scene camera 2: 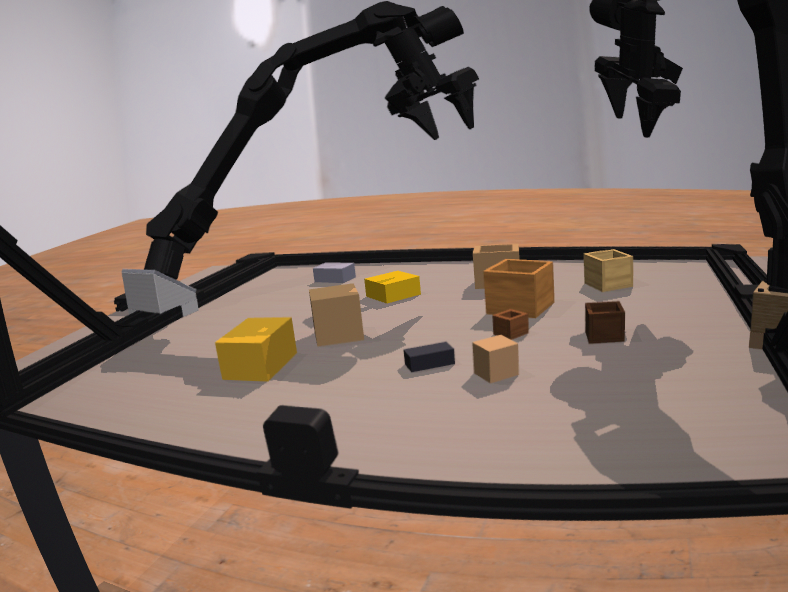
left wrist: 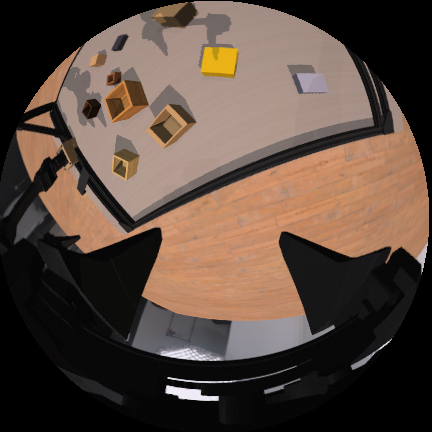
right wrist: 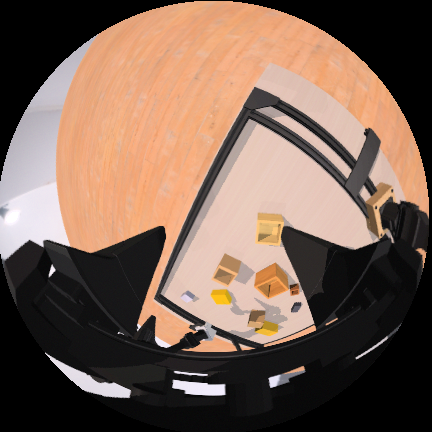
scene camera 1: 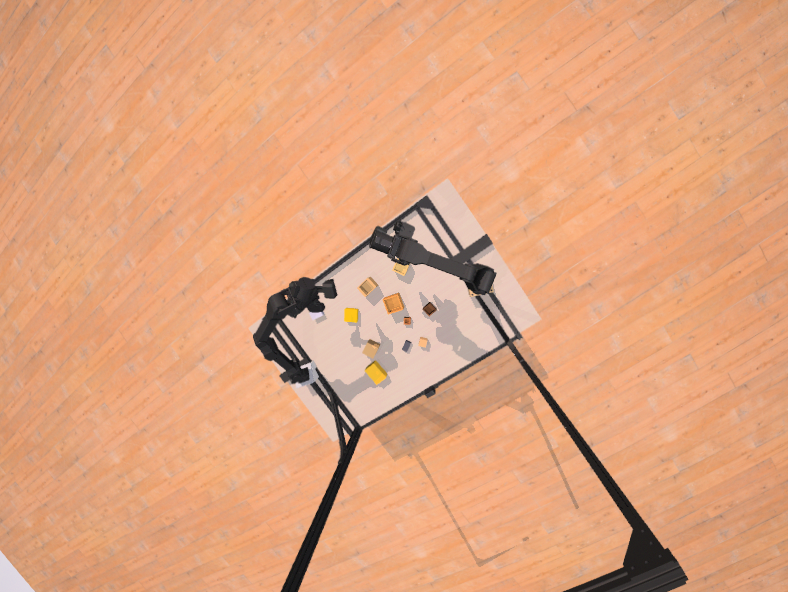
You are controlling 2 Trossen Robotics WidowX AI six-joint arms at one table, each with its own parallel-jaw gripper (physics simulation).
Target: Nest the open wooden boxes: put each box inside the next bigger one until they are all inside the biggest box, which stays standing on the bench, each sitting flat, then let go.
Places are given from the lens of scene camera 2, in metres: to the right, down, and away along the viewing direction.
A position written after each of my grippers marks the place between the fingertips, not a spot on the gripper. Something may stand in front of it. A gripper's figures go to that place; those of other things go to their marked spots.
my left gripper (scene camera 2: 453, 133): 0.10, -0.28, 1.07
my right gripper (scene camera 2: 632, 127): 0.38, -0.27, 0.92
